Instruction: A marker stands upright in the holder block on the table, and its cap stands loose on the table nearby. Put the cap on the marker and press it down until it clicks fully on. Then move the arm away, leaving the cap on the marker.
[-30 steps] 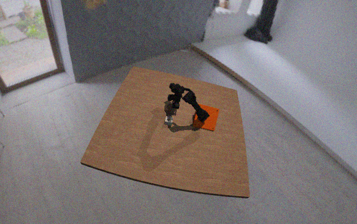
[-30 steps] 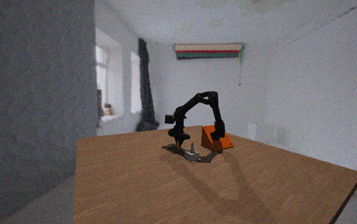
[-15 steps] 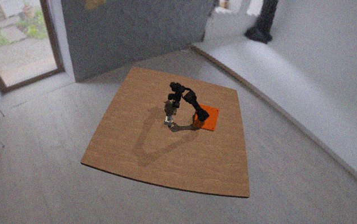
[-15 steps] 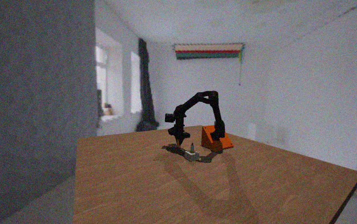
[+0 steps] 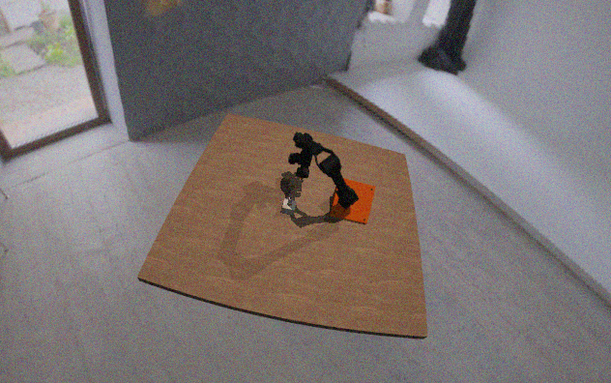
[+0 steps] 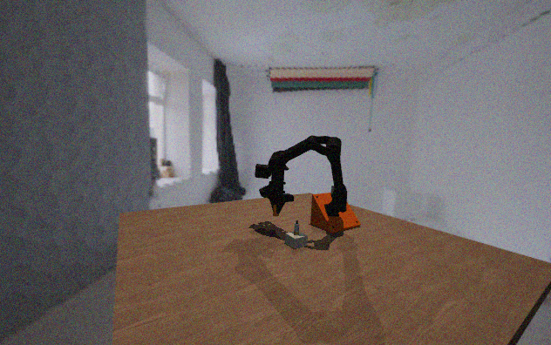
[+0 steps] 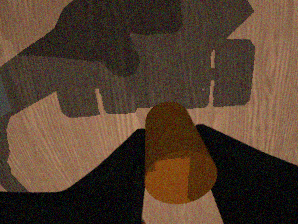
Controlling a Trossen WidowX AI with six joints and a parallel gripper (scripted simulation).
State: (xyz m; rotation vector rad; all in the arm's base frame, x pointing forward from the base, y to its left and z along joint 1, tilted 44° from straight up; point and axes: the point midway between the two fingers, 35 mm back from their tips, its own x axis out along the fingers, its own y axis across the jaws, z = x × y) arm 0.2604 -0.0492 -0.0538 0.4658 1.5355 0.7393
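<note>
My gripper tip is 19 cm to the right of the pale holder block and 5 cm above it. From my gripper tip the other things lie so: orange-brown cap: 1 cm above.
</note>
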